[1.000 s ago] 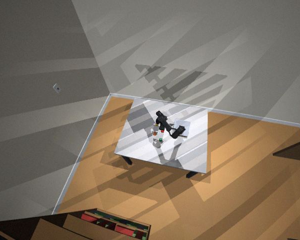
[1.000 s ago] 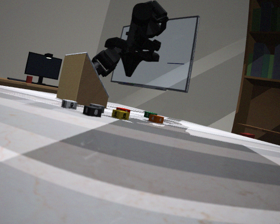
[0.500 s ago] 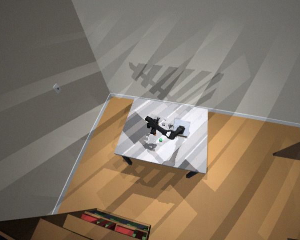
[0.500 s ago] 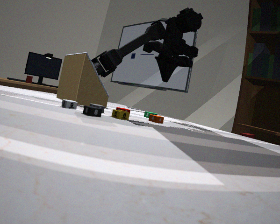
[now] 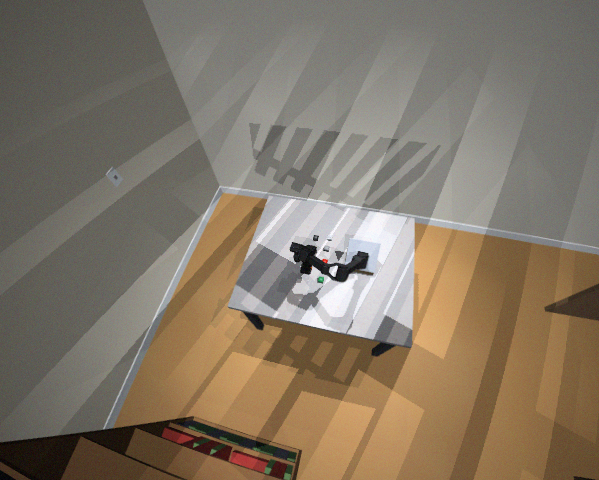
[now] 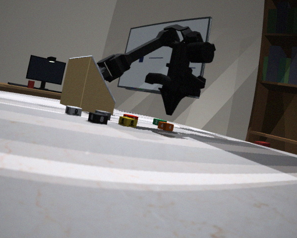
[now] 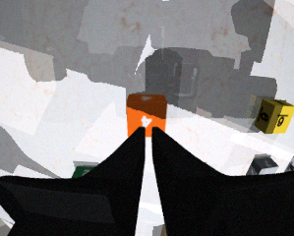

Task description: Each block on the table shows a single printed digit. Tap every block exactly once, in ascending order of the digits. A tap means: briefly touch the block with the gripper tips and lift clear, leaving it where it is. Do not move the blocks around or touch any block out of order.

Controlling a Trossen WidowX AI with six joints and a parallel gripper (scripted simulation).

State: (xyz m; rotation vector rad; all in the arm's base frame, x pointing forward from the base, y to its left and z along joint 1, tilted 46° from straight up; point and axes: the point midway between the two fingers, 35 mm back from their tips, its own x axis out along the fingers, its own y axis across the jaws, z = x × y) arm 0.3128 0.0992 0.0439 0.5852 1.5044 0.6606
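Now: the orange block 30 mm below my gripper tip. From my gripper tip the other things lie so: green block 90 mm behind, 60 mm to the left, 30 mm below; then yellow block 140 mm to the right, 30 mm below; then red block 90 mm behind, 60 mm to the right, 30 mm below.
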